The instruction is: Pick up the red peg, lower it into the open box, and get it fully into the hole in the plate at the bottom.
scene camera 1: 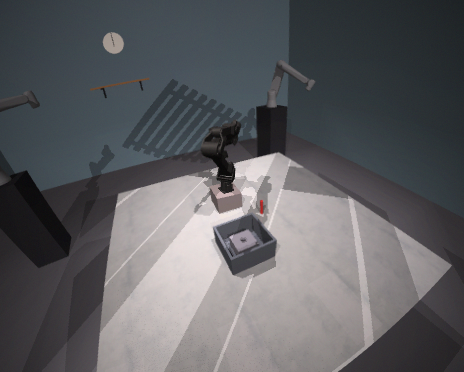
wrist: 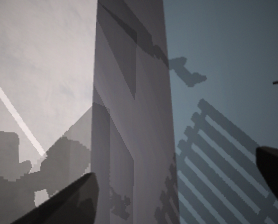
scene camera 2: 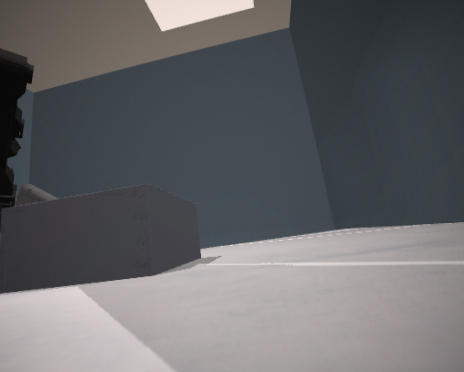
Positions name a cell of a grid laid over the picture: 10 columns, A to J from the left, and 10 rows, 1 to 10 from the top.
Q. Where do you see a dark box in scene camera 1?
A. F7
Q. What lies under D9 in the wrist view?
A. The gripper.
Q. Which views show the dark box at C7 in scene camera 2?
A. Scene camera 1 and scene camera 2 only.
